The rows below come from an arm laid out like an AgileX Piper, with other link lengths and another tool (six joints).
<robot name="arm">
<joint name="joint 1" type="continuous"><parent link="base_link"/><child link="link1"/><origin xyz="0 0 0.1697" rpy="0 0 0"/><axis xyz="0 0 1"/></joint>
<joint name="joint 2" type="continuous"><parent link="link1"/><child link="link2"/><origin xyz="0 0 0" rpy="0 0 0"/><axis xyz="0 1 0"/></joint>
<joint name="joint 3" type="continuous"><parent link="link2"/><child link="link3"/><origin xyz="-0.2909 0 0.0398" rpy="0 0 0"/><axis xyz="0 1 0"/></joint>
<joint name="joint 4" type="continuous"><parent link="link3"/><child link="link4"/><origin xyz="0.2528 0 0.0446" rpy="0 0 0"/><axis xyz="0.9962 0 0.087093"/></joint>
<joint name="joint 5" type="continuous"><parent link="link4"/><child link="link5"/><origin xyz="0 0 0" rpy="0 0 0"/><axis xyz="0 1 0"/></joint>
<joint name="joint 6" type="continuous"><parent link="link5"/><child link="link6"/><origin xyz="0.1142 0 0.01" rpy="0 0 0"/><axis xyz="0.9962 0 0.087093"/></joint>
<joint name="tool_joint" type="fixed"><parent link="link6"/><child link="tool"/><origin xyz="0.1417 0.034 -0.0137" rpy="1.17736 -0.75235 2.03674"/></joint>
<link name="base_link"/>
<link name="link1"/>
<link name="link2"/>
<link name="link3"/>
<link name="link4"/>
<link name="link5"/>
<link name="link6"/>
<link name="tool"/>
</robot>
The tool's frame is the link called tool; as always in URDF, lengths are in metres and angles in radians. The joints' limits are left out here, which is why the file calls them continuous.
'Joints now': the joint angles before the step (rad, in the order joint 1, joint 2, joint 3, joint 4, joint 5, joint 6). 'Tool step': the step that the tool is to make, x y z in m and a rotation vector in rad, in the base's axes. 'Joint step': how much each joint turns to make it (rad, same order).
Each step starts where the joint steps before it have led.
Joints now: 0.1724, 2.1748, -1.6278, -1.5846, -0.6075, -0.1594
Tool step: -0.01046, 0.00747, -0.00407, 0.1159, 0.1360, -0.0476
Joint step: 0.0000, 0.0000, 0.0001, -0.0156, -0.0209, 0.1962
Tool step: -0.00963, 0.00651, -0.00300, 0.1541, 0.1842, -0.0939
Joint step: -0.0001, 0.0000, -0.0001, -0.0069, -0.0024, 0.2634
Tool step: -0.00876, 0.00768, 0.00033, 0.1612, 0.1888, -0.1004
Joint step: 0.0001, 0.0000, 0.0000, -0.0009, -0.0006, 0.2685
